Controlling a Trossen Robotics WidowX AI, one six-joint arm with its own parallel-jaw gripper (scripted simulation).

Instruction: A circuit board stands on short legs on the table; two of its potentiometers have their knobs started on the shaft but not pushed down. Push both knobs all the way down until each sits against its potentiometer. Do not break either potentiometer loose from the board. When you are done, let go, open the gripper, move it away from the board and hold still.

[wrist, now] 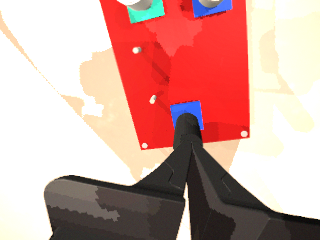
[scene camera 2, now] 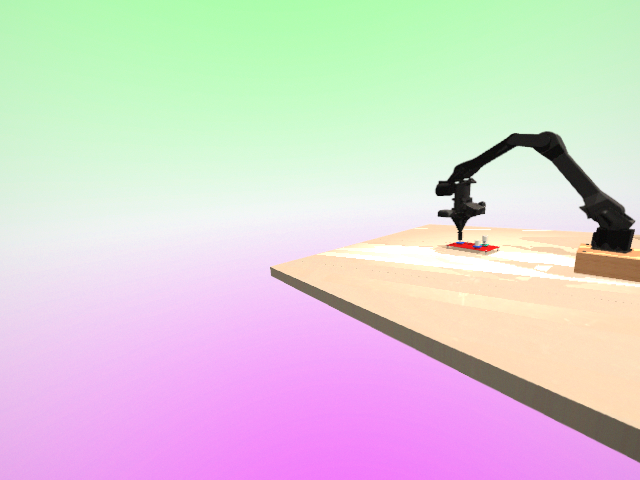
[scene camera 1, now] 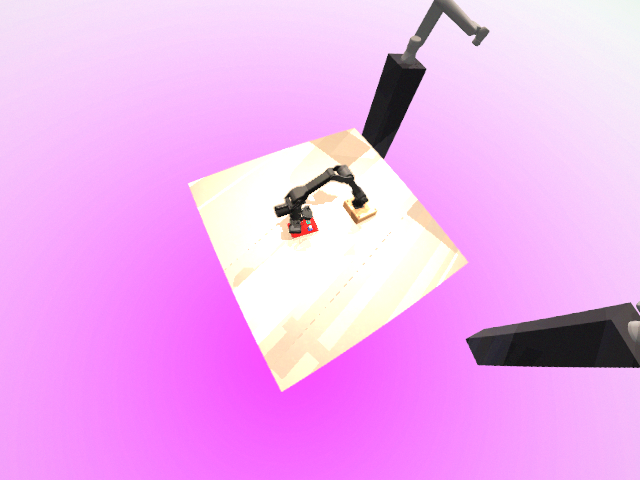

Scene:
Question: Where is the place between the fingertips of the gripper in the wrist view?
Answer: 189,147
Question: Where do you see a black knob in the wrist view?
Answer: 187,127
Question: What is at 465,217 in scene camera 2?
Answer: The gripper.

